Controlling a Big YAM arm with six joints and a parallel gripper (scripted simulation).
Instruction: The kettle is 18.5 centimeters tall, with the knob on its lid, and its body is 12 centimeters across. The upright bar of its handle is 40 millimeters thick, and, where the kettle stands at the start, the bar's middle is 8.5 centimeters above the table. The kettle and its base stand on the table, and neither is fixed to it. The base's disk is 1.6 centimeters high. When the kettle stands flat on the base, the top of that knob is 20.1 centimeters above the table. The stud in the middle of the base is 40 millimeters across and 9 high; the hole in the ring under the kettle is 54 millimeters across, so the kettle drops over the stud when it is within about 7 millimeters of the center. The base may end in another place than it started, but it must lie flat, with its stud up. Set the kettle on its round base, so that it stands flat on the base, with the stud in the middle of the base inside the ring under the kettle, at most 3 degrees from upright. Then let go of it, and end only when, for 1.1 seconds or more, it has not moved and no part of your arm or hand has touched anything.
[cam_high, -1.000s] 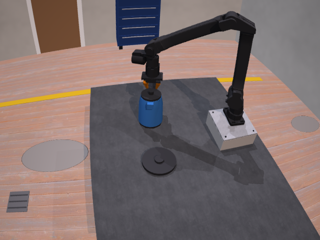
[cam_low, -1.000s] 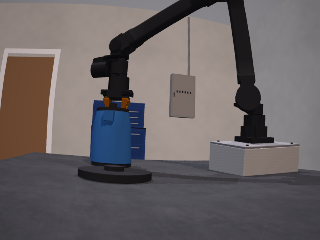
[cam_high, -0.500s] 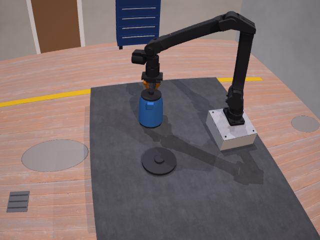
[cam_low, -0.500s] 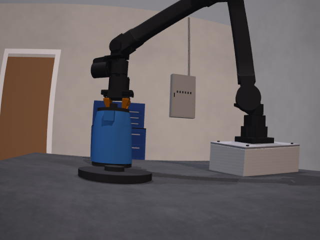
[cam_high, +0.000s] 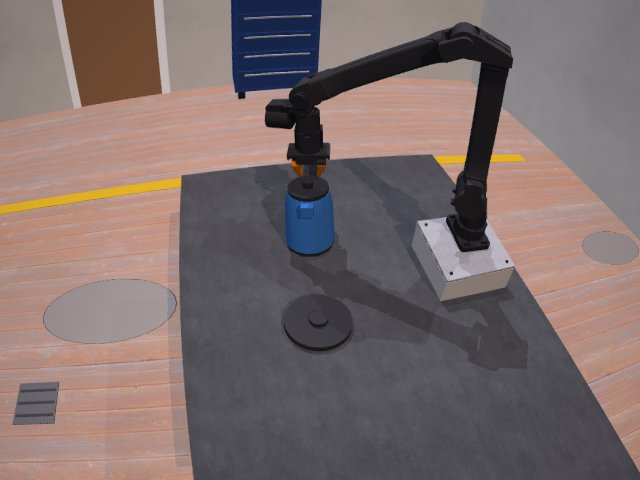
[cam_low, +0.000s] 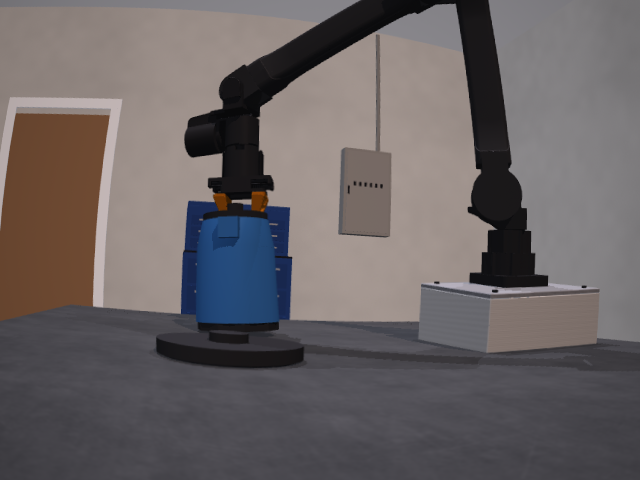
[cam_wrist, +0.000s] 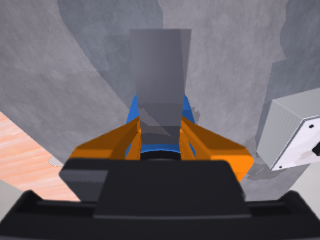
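Right now my hand is 50 mm above the blue kettle and 30 mm to the right of it. Also, from my hand: black round base 340 mm to the left, 140 mm below, 30 mm ahead.
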